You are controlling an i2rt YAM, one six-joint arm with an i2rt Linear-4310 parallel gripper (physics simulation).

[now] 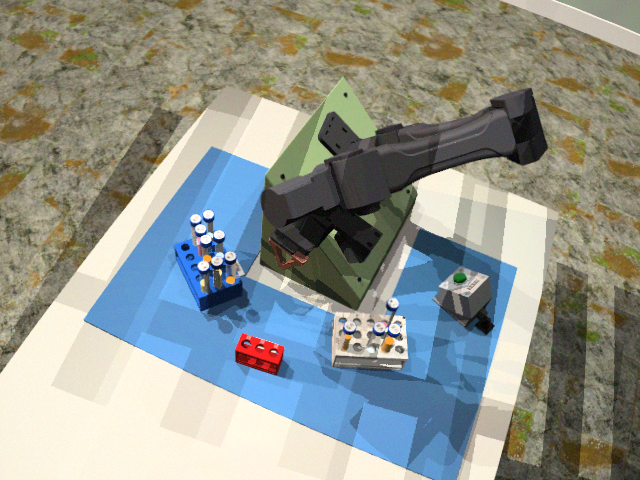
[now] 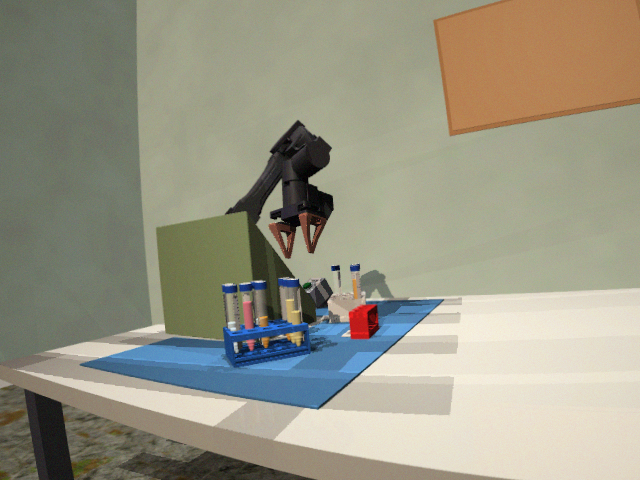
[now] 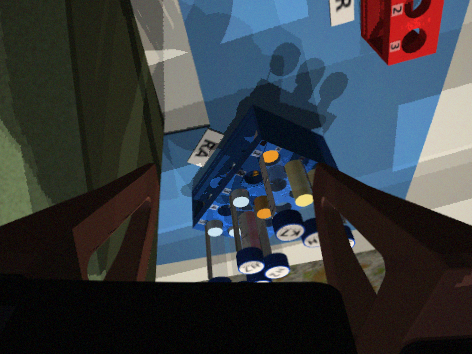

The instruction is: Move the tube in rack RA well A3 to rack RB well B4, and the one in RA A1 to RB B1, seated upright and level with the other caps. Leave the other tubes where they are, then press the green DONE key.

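Pixels of known places: gripper, between the fingertips: (image 1: 291, 255) (image 2: 299, 255) (image 3: 235, 176); arm's base, origin of its link: (image 2: 214, 259).
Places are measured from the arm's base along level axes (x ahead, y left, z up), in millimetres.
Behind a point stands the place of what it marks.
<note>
The blue rack (image 1: 219, 298) @[z -146, x 302, y -150 mm] (image 2: 268, 357) @[z -163, x 277, y -224 mm] (image 3: 295, 125) @[z -165, x 303, y -152 mm], beside the RA label (image 3: 205, 146) @[z -166, x 214, y -151 mm], holds several upright blue-capped tubes. One has cap K7 (image 3: 289, 227) @[z -43, x 271, y -134 mm]; another has cap H7 (image 3: 250, 262) @[z -43, x 238, y -169 mm]. The well letters are too small to tell which tubes are in A1 and A3. The white rack (image 1: 369, 360) @[z -155, x 316, y 146 mm] (image 2: 338, 311) @[z -143, x 286, y 67 mm] holds several capped tubes; its label is not readable. The green DONE key (image 1: 459, 277) @[z -98, x 117, y 260 mm] (image 2: 307, 285) @[z -101, x 120, y 256 mm] tops a grey box. My gripper (image 1: 287, 264) @[z -8, x 253, y -37 mm] (image 2: 299, 254) @[z -8, x 253, y -37 mm] (image 3: 235, 176) @[z -8, x 253, y -37 mm] is partly open and empty, high above the mat near the pedestal, apart from the tubes.
A small red three-hole rack (image 1: 259, 353) @[z -118, x 391, y -37 mm] (image 2: 364, 321) @[z -135, x 395, y -79 mm] (image 3: 376, 30) @[z -155, x 373, y -71 mm] stands between the other racks. The green pedestal (image 1: 305, 155) @[z 63, x 92, y -75 mm] (image 2: 201, 279) @[z -41, x 38, y -94 mm] (image 3: 30, 100) @[z -32, x 184, y 5 mm] stands beside the gripper and carries the arm. The blue mat (image 1: 155, 248) @[z -168, x 234, y -320 mm] (image 2: 310, 392) @[z -168, x 404, y -335 mm] lies under the racks on the pale table (image 2: 516, 413) @[z -171, x 633, y -354 mm].
</note>
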